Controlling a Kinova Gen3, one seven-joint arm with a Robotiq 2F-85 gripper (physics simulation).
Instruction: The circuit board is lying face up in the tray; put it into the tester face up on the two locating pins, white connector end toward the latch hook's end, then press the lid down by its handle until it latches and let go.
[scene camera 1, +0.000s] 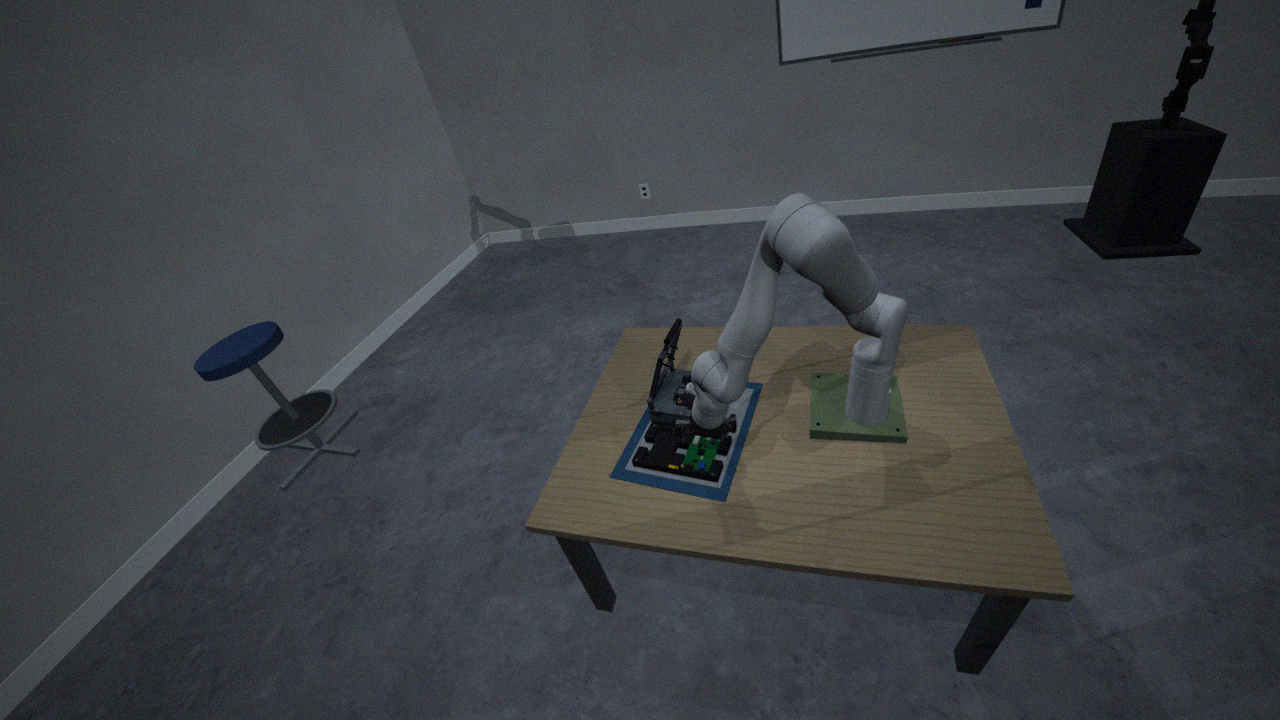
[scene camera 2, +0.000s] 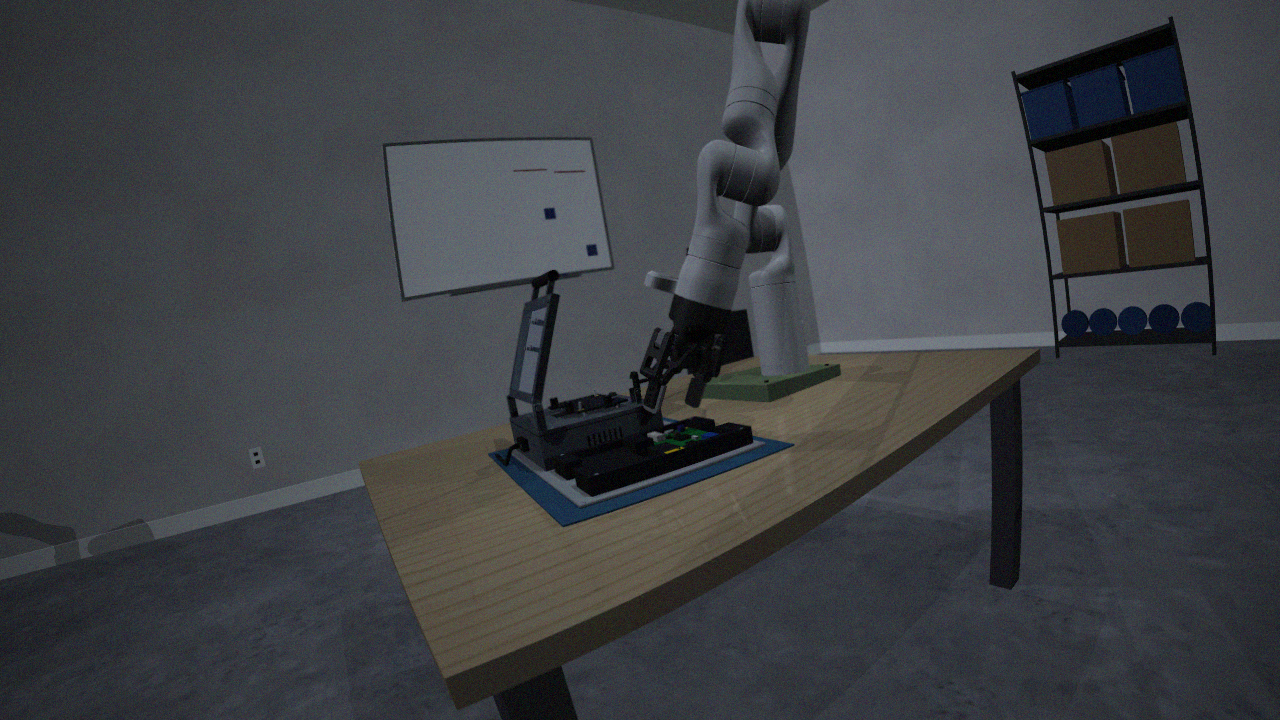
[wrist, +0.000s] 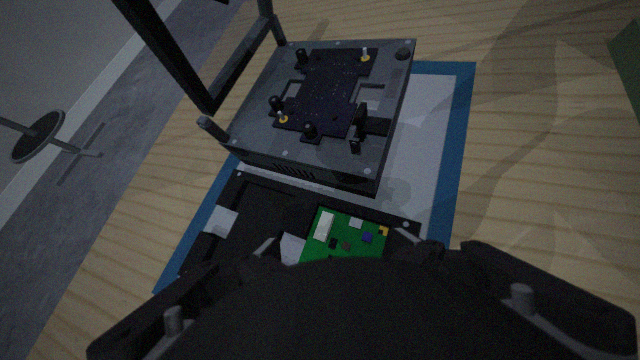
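Note:
The green circuit board lies face up in the right part of the black tray. Its white connector is at the board's left in the wrist view. My gripper is open and empty above the board, with the fingertips apart toward its two sides; its body hides the board's near part. The tester has its lid standing open. Two locating pins and the latch hook show.
The tester stands directly behind the tray in the wrist view, on a blue-bordered mat. The upright lid and its handle rise at the tester's far side from the arm. The arm's green base plate is on the table.

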